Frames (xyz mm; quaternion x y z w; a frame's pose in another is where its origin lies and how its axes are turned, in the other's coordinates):
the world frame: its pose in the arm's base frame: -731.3 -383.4 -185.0 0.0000 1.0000 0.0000 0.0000
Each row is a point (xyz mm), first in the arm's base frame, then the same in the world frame.
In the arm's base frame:
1: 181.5 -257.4 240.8
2: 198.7 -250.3 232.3
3: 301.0 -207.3 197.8
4: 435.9 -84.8 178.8
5: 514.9 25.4 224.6
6: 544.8 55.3 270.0
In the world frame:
1: -912.8 126.0 -425.8
2: -930.0 133.1 -417.3
3: -1032.3 176.1 -382.8
4: -1167.2 298.6 -363.8
5: -1246.2 408.8 -409.6
6: -1276.1 438.7 -455.0

